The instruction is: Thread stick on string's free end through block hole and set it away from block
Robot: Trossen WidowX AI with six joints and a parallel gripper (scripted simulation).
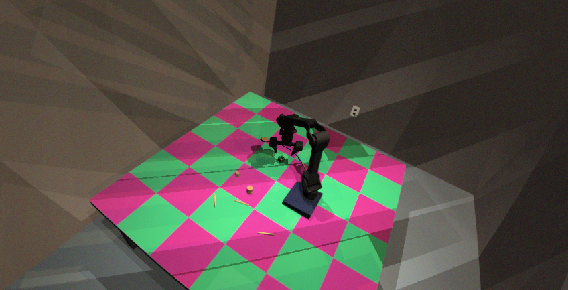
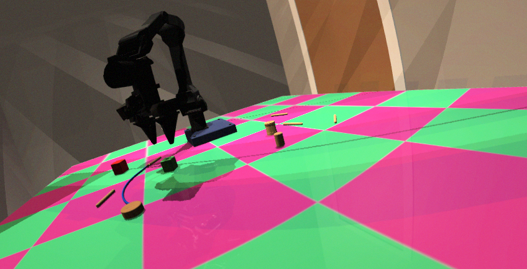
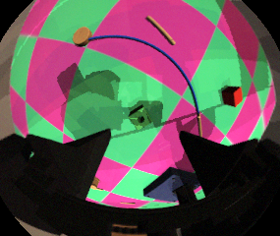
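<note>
The green block lies 50 mm below my gripper tip and 10 mm ahead of it. Round my gripper tip: red cube 180 mm to the right, 130 mm behind, 50 mm below; round wooden button 200 mm ahead, 60 mm to the right, 60 mm below.
</note>
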